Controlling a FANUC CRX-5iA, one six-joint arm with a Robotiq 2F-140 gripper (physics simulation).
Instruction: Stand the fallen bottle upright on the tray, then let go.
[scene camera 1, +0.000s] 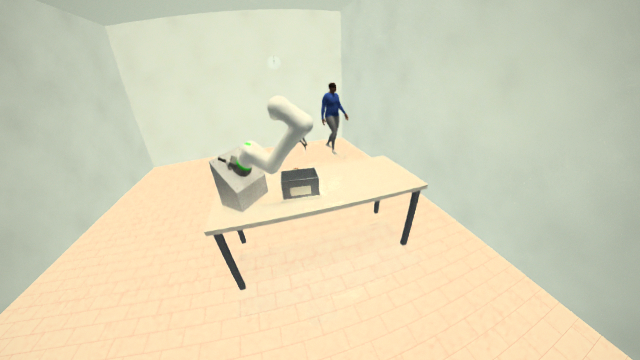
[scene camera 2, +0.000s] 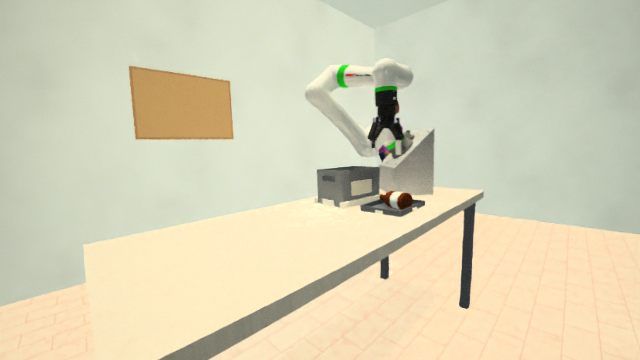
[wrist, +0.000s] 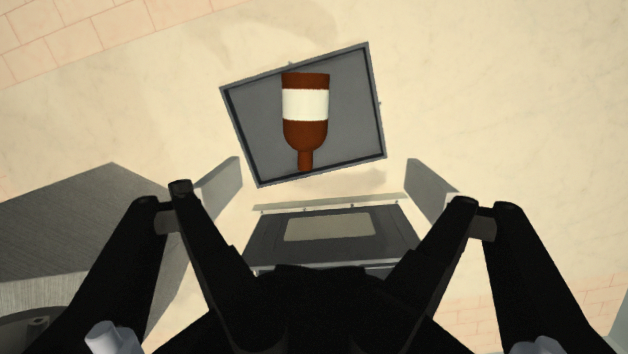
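Pixels of known places: gripper, fingertip midpoint: (scene camera 1: 296, 154) (scene camera 2: 386, 155) (wrist: 322, 172); arm's base, link origin: (scene camera 1: 241, 168) (scene camera 2: 403, 150) (wrist: 31, 340).
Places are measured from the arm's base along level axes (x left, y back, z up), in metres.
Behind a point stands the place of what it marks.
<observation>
The brown bottle (scene camera 2: 398, 200) {x 0.180, y -0.483, z -0.206 m} (wrist: 305, 105) {x 0.163, y -0.443, z -0.178 m} with a white label lies on its side in the shallow grey tray (scene camera 2: 390, 212) {x 0.177, y -0.556, z -0.243 m} (wrist: 350, 100) {x 0.144, y -0.513, z -0.252 m}. In the wrist view its neck points down toward the gripper side and ends near the tray's lower rim; its base is near the upper rim. My gripper (scene camera 1: 303, 144) {x 0.114, y -0.455, z -0.017 m} (scene camera 2: 385, 145) {x 0.114, y -0.455, z -0.017 m} (wrist: 322, 172) {x 0.114, y -0.455, z -0.017 m} is open and empty. It hangs well above the table, pointing down, apart from the bottle. In scene camera 1 the crate hides the tray and most or all of the bottle.
A dark grey crate (scene camera 1: 300, 176) {x -0.049, y -0.431, z -0.146 m} (scene camera 2: 332, 186) {x -0.130, y -0.538, z -0.159 m} (wrist: 257, 250) {x -0.017, y -0.307, z -0.118 m} stands on a pale base beside the tray. The arm's sloped grey pedestal (scene camera 1: 243, 194) {x -0.161, y 0.022, z -0.131 m} (scene camera 2: 417, 172) {x 0.114, y -0.075, z -0.125 m} (wrist: 100, 220) {x 0.104, y -0.084, z -0.114 m} stands on the table (scene camera 1: 360, 182) {x -0.174, y -0.917, z -0.257 m} (scene camera 2: 225, 260) {x 0.022, y -1.194, z -0.257 m}. A person in blue (scene camera 1: 331, 105) is on the floor beyond the table.
</observation>
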